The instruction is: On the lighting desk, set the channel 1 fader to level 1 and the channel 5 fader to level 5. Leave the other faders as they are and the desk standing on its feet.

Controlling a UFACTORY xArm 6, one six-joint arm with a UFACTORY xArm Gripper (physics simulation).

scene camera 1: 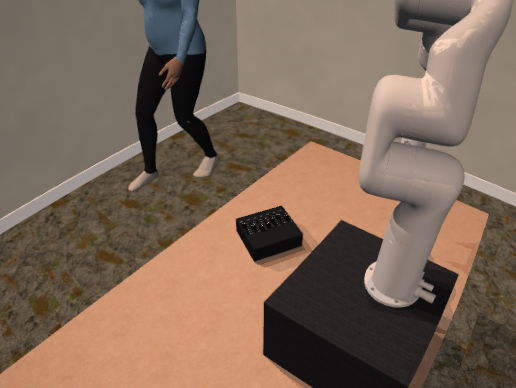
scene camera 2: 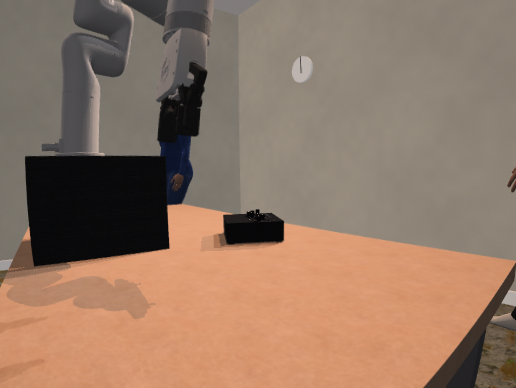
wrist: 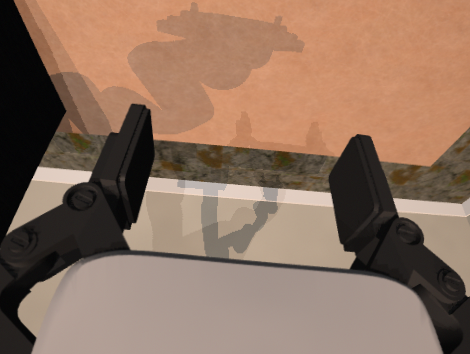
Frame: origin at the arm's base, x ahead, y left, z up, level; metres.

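Seen in the pictures: gripper, fingertip midpoint: (scene camera 2: 176,139) (wrist: 248,142); arm's base, link origin: (scene camera 1: 392,283) (scene camera 2: 79,157).
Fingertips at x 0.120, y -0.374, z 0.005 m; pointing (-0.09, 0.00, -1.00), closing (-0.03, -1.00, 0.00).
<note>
Offsets run from my fingertips to a thing's middle. "spot": to the spot under its first point. Level surfaces: height alone.
The lighting desk @(dy +0.253, dx +0.307, dz -0.197 m) (scene camera 1: 272,241) (scene camera 2: 254,231) is a small black box that stands level on the table. Its fader knobs @(spot: dy +0.240, dx +0.331, dz -0.177 m) (scene camera 1: 265,220) (scene camera 2: 256,215) show as small dark caps in a row on the top, among tiny white marks. They are too small for me to read any channel's level. The desk does not show in the wrist view. My gripper (scene camera 2: 178,136) (wrist: 248,142) is open, with no thing between its fingers. It hangs high above the table, well apart from the desk, and is out of sight in scene camera 1.
The arm's base stands on a large black block (scene camera 1: 330,290) (scene camera 2: 100,210) (wrist: 20,120) beside the desk on the orange-brown table @(dz -0.231 m) (scene camera 1: 175,300) (scene camera 2: 300,300) (wrist: 350,75). A person in a light blue top (scene camera 1: 167,30) stands beyond the table; another in dark blue (scene camera 2: 172,162) is behind the gripper.
</note>
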